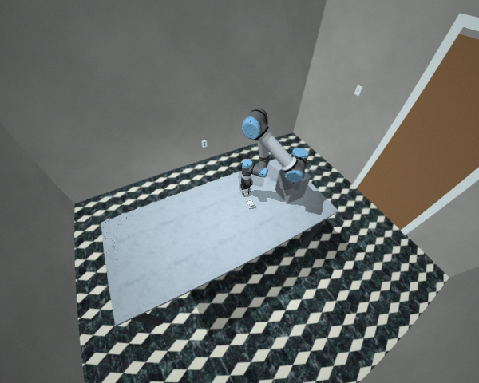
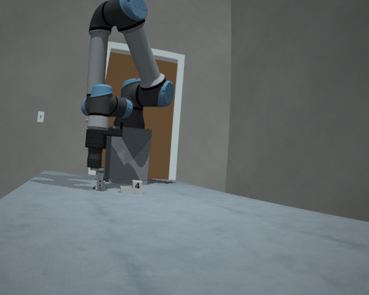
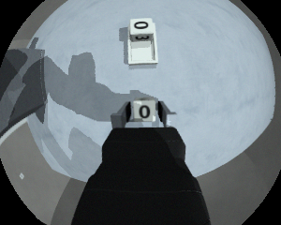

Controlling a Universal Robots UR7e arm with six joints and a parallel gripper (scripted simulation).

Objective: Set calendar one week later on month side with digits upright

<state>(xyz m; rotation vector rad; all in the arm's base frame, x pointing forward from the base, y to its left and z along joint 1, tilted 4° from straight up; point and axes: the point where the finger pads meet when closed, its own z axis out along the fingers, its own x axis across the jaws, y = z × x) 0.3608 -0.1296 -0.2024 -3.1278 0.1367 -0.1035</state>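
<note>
Right now my hand is 10 mm short of the white calendar tray, 110 mm to the right of it and 20 mm above it.
</note>
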